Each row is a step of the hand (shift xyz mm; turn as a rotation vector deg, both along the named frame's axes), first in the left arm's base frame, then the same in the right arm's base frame.
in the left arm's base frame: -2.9 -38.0 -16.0 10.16 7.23 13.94
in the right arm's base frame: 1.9 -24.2 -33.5 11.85 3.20 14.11
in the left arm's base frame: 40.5 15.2 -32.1 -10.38 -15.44 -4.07
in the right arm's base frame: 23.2 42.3 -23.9 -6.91 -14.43 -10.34
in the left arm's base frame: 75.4 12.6 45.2 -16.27 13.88 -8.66
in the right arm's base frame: 80.0 17.7 34.2 -21.10 9.00 2.52
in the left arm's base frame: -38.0 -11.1 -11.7 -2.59 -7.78 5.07
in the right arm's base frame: -35.7 -17.9 -10.6 1.17 -9.56 0.34
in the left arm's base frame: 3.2 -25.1 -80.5 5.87 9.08 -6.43
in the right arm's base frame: -15.9 18.3 -80.8 1.09 12.47 -1.21
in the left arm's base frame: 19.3 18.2 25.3 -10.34 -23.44 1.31
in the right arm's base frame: 21.0 10.2 28.2 -3.18 -23.32 -10.21
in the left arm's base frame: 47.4 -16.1 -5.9 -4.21 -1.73 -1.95
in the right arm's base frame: 45.6 7.7 -20.0 -4.03 -2.08 -1.99
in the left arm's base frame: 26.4 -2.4 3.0 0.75 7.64 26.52
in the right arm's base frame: 25.7 6.7 -2.4 7.06 -5.84 26.04
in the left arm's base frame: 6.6 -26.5 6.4 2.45 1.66 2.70
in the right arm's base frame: 14.7 -21.7 -9.9 2.67 1.01 2.81
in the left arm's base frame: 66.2 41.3 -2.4 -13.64 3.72 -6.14
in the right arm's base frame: 49.5 59.2 11.4 -15.35 0.67 -1.24
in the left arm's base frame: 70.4 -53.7 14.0 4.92 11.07 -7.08
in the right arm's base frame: 82.3 -23.0 -27.0 -0.49 14.01 -0.55
